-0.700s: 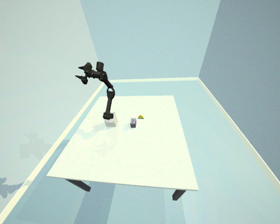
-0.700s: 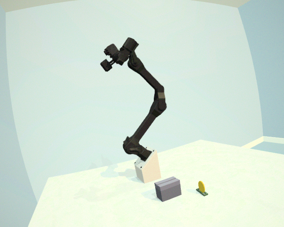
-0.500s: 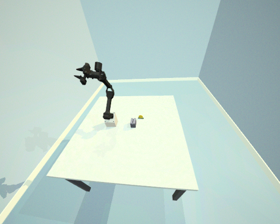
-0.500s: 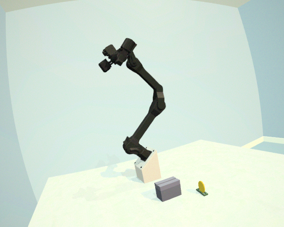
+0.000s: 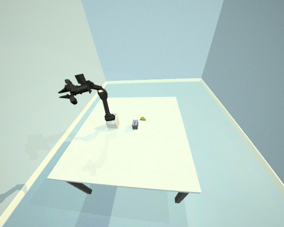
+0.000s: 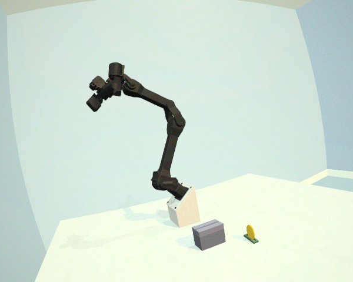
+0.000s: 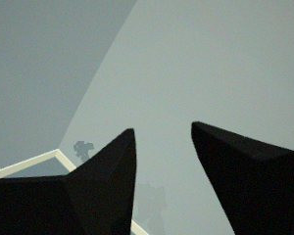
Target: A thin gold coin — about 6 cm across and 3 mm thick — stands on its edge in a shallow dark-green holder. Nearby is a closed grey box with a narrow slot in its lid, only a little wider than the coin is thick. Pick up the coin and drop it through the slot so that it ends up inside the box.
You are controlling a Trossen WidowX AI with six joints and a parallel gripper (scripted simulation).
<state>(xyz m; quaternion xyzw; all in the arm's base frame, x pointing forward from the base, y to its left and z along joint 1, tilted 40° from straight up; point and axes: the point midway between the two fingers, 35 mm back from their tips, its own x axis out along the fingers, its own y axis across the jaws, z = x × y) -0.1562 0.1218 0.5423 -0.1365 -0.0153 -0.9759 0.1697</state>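
Right now the coin is 550 mm ahead of my gripper tip, 360 mm to the left of it and 590 mm below it.
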